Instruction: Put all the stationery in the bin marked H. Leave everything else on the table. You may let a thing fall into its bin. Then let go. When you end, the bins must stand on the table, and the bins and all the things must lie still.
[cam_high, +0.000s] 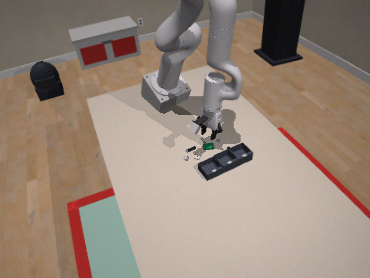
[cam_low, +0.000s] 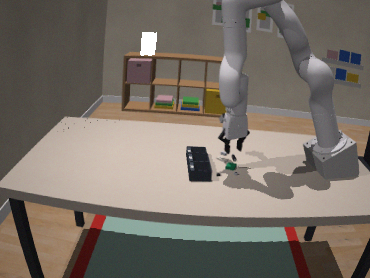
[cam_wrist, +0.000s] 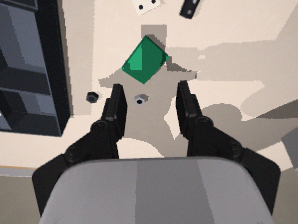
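Right now my hand is 9 cm above the green flat piece. Also, from my hand: white domino-like piece: 9 cm below, 7 cm to the right, 3 cm ahead; black stick: 9 cm to the right, 8 cm below, 2 cm behind; grey thing: 9 cm below, 6 cm to the left, 2 cm behind.
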